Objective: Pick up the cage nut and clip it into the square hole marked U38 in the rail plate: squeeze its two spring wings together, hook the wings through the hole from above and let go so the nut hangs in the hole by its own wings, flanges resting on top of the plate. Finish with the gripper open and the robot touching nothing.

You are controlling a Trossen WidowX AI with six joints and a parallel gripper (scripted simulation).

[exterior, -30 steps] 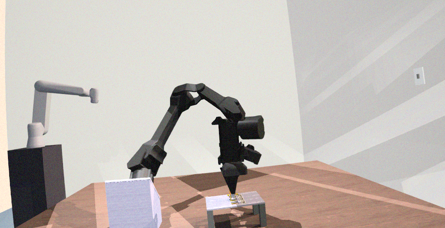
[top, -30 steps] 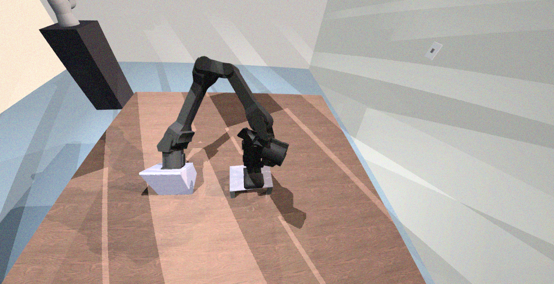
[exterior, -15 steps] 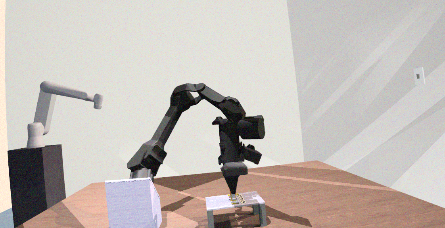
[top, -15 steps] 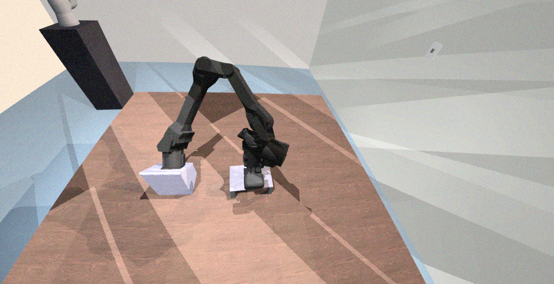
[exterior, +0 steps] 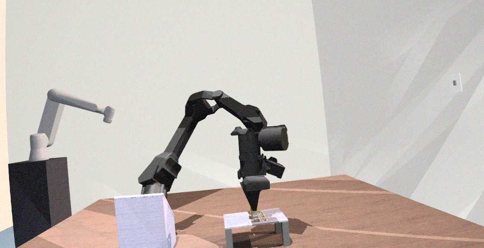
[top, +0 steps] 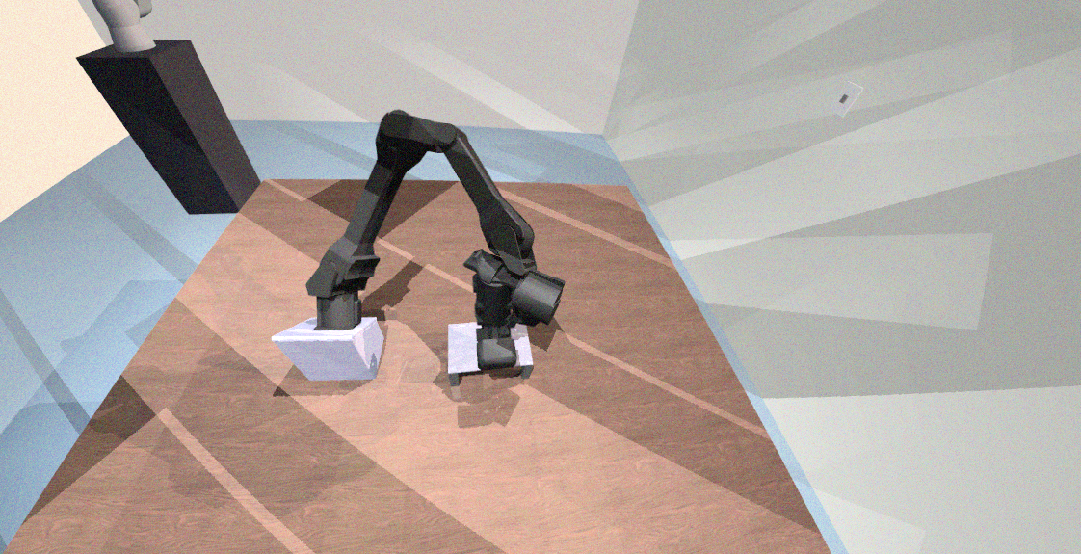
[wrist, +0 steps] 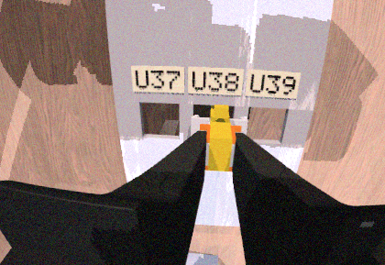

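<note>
The cage nut lies 10 mm below my gripper tip.
</note>
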